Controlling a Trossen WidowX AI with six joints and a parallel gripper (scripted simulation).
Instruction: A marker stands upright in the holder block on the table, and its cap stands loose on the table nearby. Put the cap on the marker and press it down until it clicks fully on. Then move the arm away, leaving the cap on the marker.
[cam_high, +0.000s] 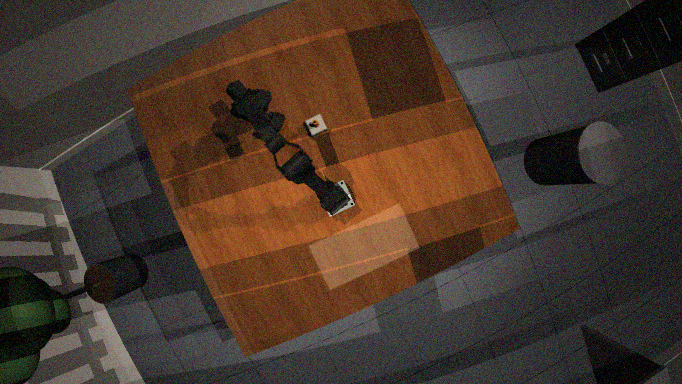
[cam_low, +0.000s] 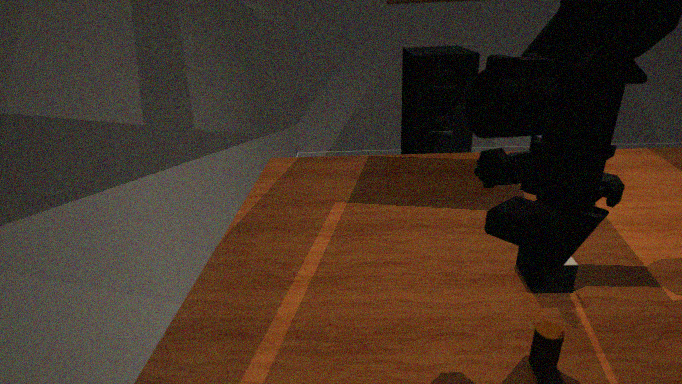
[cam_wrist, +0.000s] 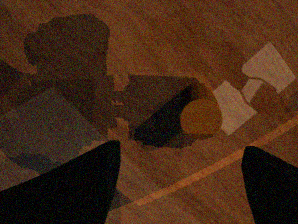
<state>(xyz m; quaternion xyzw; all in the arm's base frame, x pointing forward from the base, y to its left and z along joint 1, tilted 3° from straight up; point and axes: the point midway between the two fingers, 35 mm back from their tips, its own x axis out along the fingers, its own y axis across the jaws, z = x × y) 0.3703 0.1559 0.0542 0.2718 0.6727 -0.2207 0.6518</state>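
The orange cap is 2 cm behind my gripper tip and 10 cm below it. Also, from my gripper tip: holder block (7 cm behind, 18 cm to the right, 10 cm below).
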